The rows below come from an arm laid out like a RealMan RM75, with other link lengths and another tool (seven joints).
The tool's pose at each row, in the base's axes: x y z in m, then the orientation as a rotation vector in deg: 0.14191 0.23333 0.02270 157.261 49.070 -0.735; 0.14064 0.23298 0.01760 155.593 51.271 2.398; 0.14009 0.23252 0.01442 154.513 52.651 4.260; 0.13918 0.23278 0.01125 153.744 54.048 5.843; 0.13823 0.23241 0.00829 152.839 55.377 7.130; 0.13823 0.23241 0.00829 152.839 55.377 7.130; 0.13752 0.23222 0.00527 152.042 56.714 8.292; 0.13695 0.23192 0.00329 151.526 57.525 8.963; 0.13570 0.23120 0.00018 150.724 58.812 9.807; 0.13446 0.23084 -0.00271 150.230 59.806 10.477; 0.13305 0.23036 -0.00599 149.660 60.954 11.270; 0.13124 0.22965 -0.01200 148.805 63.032 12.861; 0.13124 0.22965 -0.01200 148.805 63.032 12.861
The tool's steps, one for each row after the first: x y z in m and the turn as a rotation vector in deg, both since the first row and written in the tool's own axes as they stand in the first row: -0.00080 -0.00170 0.00492 -1.581 2.007 -1.492; -0.00124 -0.00244 0.00807 -2.543 3.212 -2.450; -0.00157 -0.00394 0.01099 -3.137 4.326 -3.383; -0.00230 -0.00492 0.01388 -3.800 5.208 -4.332; -0.00230 -0.00492 0.01388 -3.800 5.208 -4.332; -0.00273 -0.00591 0.01679 -4.321 6.042 -5.276; -0.00320 -0.00649 0.01874 -4.652 6.521 -5.861; -0.00436 -0.00739 0.02183 -5.114 7.143 -6.807; -0.00533 -0.00852 0.02462 -5.349 7.667 -7.508; -0.00648 -0.00975 0.02781 -5.613 8.289 -8.317; -0.00785 -0.01169 0.03366 -5.920 9.568 -9.723; -0.00785 -0.01169 0.03366 -5.920 9.568 -9.723
